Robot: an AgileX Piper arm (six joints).
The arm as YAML. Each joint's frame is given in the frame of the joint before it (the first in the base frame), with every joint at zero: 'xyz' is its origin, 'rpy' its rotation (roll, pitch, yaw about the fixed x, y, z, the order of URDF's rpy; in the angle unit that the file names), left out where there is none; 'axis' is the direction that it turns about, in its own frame. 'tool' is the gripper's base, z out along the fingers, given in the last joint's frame.
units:
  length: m
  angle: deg
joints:
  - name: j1
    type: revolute
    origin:
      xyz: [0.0, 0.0, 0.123]
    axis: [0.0, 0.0, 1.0]
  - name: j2
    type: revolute
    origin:
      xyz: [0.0, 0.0, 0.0]
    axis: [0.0, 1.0, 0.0]
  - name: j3
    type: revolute
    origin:
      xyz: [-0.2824, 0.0, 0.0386]
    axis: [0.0, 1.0, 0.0]
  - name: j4
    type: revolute
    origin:
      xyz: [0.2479, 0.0, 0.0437]
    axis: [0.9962, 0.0, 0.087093]
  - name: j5
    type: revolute
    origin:
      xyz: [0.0, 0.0, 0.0]
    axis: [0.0, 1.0, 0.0]
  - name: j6
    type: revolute
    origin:
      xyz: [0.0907, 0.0, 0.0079]
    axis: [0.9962, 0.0, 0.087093]
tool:
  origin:
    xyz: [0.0, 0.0, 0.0]
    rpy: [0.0, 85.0, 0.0]
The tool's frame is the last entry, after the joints.
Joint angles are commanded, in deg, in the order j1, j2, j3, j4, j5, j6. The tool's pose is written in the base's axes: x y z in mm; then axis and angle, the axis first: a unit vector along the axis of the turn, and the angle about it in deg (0 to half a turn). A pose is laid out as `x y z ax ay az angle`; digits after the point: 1 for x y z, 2 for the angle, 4 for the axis.
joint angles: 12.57 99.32 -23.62 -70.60 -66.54 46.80
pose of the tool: 203.0 126.0 140.9 -0.3550 0.7819 0.5124 136.79
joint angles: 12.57 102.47 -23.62 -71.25 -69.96 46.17
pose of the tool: 201.6 127.9 133.3 -0.3481 0.7686 0.5367 138.49
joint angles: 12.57 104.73 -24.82 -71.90 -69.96 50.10
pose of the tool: 206.2 129.3 126.7 -0.3189 0.7750 0.5455 141.86
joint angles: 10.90 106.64 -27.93 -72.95 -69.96 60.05
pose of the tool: 222.2 126.1 125.0 -0.2491 0.7887 0.5620 146.06
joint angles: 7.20 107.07 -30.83 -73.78 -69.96 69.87
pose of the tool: 241.6 113.3 129.4 -0.1716 0.8010 0.5735 147.98
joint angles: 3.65 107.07 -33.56 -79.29 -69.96 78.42
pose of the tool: 252.4 100.3 133.1 -0.1401 0.8047 0.5769 151.76
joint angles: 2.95 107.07 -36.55 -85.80 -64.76 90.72
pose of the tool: 260.7 95.7 129.6 -0.1008 0.8326 0.5446 159.14
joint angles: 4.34 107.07 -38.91 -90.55 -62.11 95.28
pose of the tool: 264.3 100.7 129.4 -0.1183 0.8449 0.5217 162.31
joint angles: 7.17 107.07 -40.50 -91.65 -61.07 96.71
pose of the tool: 265.3 113.6 131.7 -0.1416 0.8449 0.5159 163.47
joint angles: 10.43 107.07 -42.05 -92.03 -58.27 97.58
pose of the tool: 266.9 127.8 132.5 -0.1635 0.8507 0.4996 163.68
